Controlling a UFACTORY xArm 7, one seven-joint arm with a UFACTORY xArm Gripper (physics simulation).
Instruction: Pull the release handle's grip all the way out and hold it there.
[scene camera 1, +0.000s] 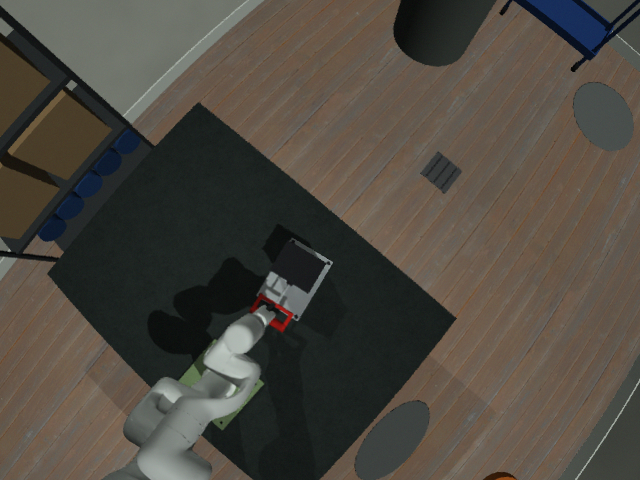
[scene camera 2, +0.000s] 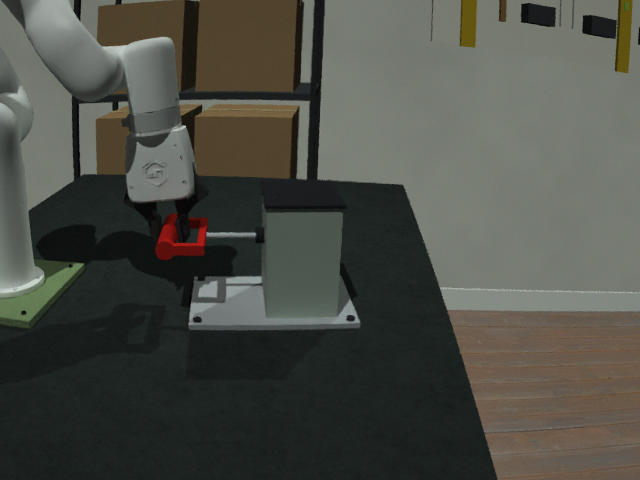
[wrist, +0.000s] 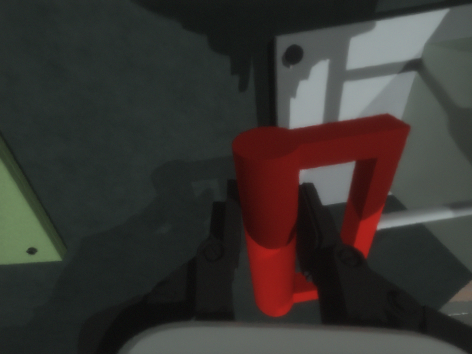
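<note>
The red release handle's grip (scene camera 1: 284, 323) (scene camera 2: 166, 240) (wrist: 269, 200) is a thick round bar on a rectangular red frame. A thin metal rod (scene camera 2: 232, 235) (wrist: 425, 218) joins the frame to the grey-green housing (scene camera 2: 302, 263) with a black top, and a length of rod shows between them. The housing stands on a light base plate (scene camera 1: 299, 304) (scene camera 2: 232, 321) (wrist: 288, 90). My gripper (scene camera 2: 168, 236) (wrist: 266, 200) points down and is shut on the grip, one finger on the outer side and the other inside the frame. In scene camera 1 the arm hides much of the gripper.
The dark mat (scene camera 1: 206, 180) (scene camera 2: 336, 413) lies under the fixture. The arm's green mounting plate (scene camera 1: 223, 421) (scene camera 2: 31, 315) (wrist: 25, 220) is on the grip's outer side. A shelf rack (scene camera 2: 315, 103) with cardboard boxes (scene camera 2: 247, 142) stands behind.
</note>
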